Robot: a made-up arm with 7 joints. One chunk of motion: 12 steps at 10 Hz.
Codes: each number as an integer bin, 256 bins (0 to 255) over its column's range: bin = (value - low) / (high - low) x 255, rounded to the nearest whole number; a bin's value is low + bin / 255 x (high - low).
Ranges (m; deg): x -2.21..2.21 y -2.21..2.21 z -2.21..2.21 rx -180..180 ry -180..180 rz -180..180
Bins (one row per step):
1: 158 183 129 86 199 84
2: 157 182 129 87 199 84
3: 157 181 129 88 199 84
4: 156 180 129 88 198 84
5: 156 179 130 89 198 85
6: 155 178 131 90 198 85
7: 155 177 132 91 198 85
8: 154 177 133 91 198 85
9: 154 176 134 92 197 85
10: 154 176 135 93 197 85
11: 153 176 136 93 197 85
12: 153 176 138 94 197 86
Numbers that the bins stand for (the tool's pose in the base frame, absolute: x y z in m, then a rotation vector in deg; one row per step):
1: 0.5287 0.9620 0.0260 -58.59 100.94 -61.41
2: 0.5113 0.9447 0.0260 -57.18 100.94 -61.41
3: 0.5113 0.9273 0.0260 -55.76 100.94 -61.41
4: 0.4940 0.9100 0.0260 -55.76 99.53 -61.41
5: 0.4940 0.8927 0.0433 -54.35 99.53 -60.00
6: 0.4767 0.8753 0.0607 -52.94 99.53 -60.00
7: 0.4767 0.8580 0.0780 -51.53 99.53 -60.00
8: 0.4593 0.8580 0.0953 -51.53 99.53 -60.00
9: 0.4593 0.8407 0.1127 -50.12 98.12 -60.00
10: 0.4593 0.8407 0.1300 -48.71 98.12 -60.00
11: 0.4420 0.8407 0.1473 -48.71 98.12 -60.00
12: 0.4420 0.8407 0.1820 -47.29 98.12 -58.59

